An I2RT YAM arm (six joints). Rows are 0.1 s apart.
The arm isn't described. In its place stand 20 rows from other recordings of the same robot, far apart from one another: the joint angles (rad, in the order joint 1, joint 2, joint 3, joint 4, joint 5, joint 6), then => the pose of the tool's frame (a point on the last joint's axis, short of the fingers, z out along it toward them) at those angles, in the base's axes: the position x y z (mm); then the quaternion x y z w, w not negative.
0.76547, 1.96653, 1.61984, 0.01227, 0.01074, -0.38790 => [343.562 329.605 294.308 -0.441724 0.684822 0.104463 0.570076]
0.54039, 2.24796, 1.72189, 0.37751, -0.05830, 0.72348 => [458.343 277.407 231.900 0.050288 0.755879 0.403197 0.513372]
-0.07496, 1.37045, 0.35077, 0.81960, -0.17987, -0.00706 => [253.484 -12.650 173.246 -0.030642 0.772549 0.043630 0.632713]
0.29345, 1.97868, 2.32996, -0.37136, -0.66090, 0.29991 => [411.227 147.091 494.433 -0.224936 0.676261 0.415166 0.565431]
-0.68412, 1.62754, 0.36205, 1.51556, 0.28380, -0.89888 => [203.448 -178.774 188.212 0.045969 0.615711 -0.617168 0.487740]
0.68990, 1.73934, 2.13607, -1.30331, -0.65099, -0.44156 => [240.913 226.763 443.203 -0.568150 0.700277 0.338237 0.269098]
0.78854, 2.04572, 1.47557, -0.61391, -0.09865, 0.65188 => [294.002 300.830 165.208 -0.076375 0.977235 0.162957 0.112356]
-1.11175, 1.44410, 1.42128, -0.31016, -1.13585, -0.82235 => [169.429 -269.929 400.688 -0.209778 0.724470 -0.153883 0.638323]
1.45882, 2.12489, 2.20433, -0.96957, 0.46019, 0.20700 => [67.673 460.338 334.956 -0.475981 0.788413 0.095839 0.377707]
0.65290, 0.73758, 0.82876, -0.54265, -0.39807, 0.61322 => [118.109 107.703 326.497 -0.121431 0.828458 0.442976 0.320444]
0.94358, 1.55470, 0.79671, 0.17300, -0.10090, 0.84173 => [188.509 266.174 192.192 -0.068618 0.877487 0.395890 0.261878]
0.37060, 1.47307, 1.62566, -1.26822, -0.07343, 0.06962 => [255.769 102.182 374.429 -0.154147 0.961313 0.084126 0.212224]
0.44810, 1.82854, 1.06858, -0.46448, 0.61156, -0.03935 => [316.400 129.420 146.473 -0.176343 0.924105 -0.257013 0.221084]
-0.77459, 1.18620, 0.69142, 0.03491, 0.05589, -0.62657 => [186.736 -185.525 246.067 0.077495 0.845910 -0.357970 0.387670]
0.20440, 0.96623, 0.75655, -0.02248, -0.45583, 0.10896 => [217.316 61.053 314.017 -0.176472 0.756407 0.269339 0.569353]
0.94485, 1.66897, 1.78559, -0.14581, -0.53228, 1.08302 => [212.005 324.099 461.274 -0.135029 0.703094 0.670345 0.195099]
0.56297, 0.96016, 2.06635, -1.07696, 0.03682, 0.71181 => [29.697 17.193 578.907 0.064961 0.693669 0.416524 0.584047]
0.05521, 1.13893, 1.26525, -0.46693, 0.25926, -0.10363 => [247.295 4.527 407.435 0.010104 0.813232 -0.119396 0.569470]
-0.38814, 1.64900, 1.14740, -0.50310, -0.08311, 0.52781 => [318.614 -127.083 219.102 0.413766 0.865645 0.059264 0.275579]
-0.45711, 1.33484, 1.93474, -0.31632, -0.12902, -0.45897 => [209.815 -98.094 588.608 -0.052125 0.598789 -0.318292 0.733093]
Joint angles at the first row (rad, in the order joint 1, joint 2, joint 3, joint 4, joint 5, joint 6):
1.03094, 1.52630, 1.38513, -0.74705, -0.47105, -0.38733
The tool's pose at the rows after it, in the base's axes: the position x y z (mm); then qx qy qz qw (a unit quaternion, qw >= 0):
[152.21 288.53 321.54 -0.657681 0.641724 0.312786 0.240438]
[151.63 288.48 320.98 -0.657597 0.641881 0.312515 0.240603]
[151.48 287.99 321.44 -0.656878 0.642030 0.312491 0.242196]
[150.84 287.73 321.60 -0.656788 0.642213 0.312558 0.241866]
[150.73 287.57 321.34 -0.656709 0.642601 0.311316 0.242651]
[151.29 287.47 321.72 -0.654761 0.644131 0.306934 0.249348]
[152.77 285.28 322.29 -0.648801 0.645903 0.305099 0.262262]
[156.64 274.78 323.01 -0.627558 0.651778 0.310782 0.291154]
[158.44 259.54 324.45 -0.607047 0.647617 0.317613 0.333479]
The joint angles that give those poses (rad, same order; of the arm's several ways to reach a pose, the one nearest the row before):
1.03575, 1.52487, 1.38814, -0.74706, -0.47171, -0.38810
1.03738, 1.52316, 1.38417, -0.74403, -0.46996, -0.38655
1.03714, 1.52024, 1.38237, -0.74167, -0.46864, -0.38504
1.03849, 1.51829, 1.38120, -0.74246, -0.46797, -0.38351
1.03885, 1.51718, 1.37912, -0.74092, -0.46476, -0.38349
1.03856, 1.51423, 1.37578, -0.73041, -0.45104, -0.38101
1.03230, 1.50130, 1.35963, -0.70241, -0.43971, -0.37344
1.00518, 1.45335, 1.30062, -0.62673, -0.43549, -0.34344
0.97343, 1.38051, 1.21648, -0.52367, -0.43435, -0.32488

